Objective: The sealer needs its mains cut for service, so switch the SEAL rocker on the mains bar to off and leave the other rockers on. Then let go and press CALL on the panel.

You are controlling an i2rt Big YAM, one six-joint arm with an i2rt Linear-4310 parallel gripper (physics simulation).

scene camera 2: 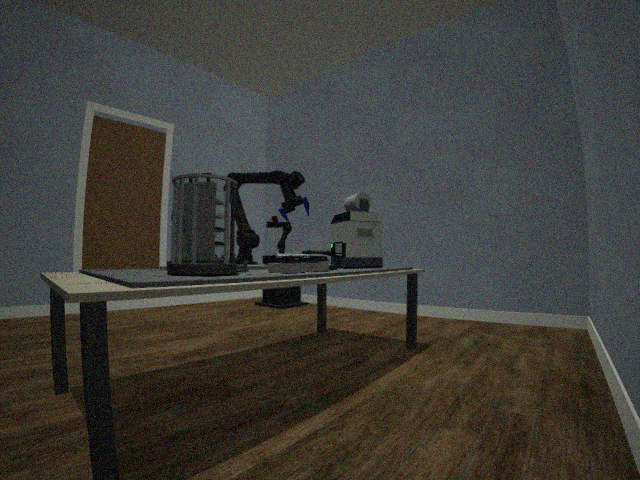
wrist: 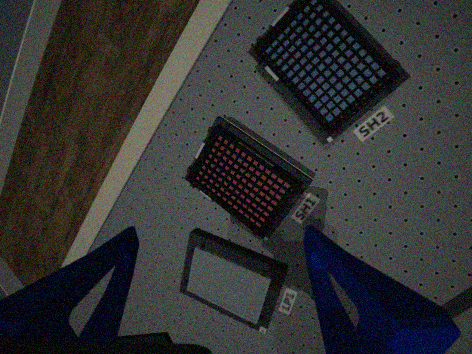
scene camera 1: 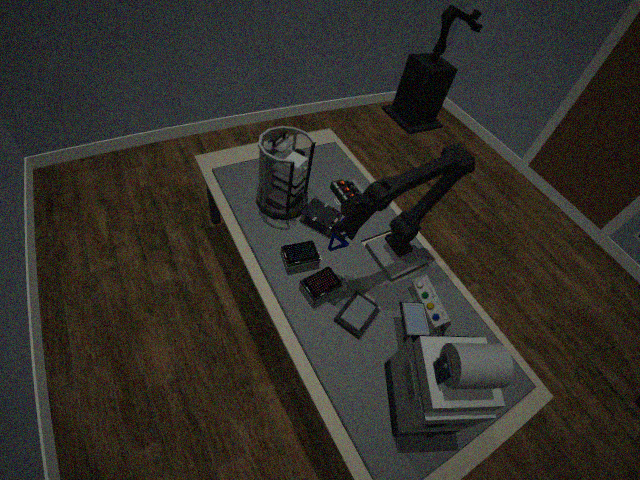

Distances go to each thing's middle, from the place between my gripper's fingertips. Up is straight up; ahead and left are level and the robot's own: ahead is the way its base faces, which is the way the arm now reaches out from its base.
Labels:
My gripper is now 18 cm above the red-celled plate (wrist: 254,189), 4 cm to the right of it and 4 cm short of it. The rest, counted from my hand: cylindrical wire rack (scene camera 2: 203,214): 47 cm to the right, 6 cm below, 3 cm behind; then plate labelled LP1 (wrist: 277,270): 22 cm below, 20 cm to the left, 5 cm behind; then blue-celled plate (wrist: 334,71): 18 cm below, 12 cm to the right, 5 cm ahead.

